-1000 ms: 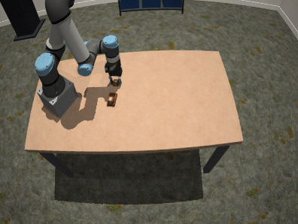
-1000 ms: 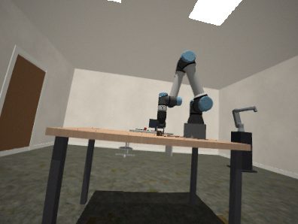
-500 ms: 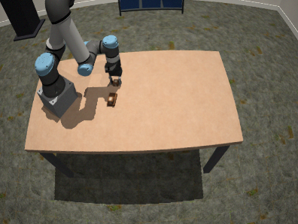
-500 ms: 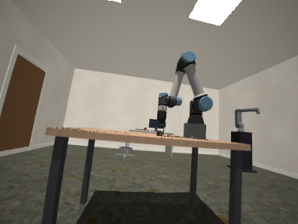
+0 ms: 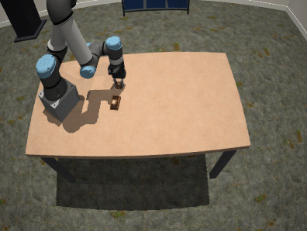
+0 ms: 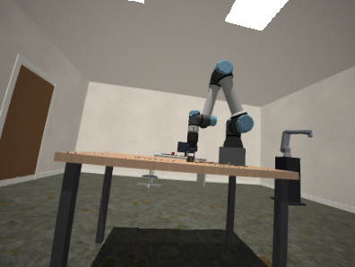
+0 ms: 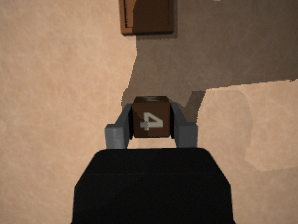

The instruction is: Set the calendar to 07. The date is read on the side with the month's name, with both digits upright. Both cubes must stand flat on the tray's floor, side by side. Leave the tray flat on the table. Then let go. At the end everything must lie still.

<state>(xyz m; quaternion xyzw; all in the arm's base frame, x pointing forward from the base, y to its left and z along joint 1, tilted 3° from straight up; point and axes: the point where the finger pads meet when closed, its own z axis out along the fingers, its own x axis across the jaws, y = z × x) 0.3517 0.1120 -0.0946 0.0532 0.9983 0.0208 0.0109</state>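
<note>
The brown calendar tray is 110 mm to the right of my hand, 20 mm below it and 10 mm behind it.
</note>
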